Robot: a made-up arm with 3 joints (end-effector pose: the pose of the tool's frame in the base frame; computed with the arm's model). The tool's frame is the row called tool. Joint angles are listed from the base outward.
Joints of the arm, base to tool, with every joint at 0 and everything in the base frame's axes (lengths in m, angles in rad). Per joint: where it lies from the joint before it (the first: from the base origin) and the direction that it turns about. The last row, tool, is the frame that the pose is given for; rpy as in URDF.
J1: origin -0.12 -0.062 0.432 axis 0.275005 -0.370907 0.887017
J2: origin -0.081 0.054 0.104 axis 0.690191 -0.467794 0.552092
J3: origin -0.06 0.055 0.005 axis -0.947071 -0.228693 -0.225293
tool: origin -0.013 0 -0.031 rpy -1.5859 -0.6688 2.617
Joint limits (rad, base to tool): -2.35..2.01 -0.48..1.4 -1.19..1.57
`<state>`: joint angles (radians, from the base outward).
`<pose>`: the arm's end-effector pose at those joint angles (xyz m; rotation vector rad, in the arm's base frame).
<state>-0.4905 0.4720 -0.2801</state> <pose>-0.2094 0.1089 0.5171 0.2011 -2.1069 1.0085</pose>
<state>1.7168 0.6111 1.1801</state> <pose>-0.1830 -0.2285 0.3869 -0.1107 1.9843 -0.9817</pose>
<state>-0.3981 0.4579 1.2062</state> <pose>-0.2250 0.0623 0.5243 -0.9358 -1.0225 1.8856</pose>
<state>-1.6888 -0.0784 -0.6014</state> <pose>0.0348 0.0905 0.4301 -0.7678 -1.0451 0.1945</pose>
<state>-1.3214 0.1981 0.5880</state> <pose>-0.0536 0.1138 0.4796 -0.7254 -0.5027 1.1048</pose>
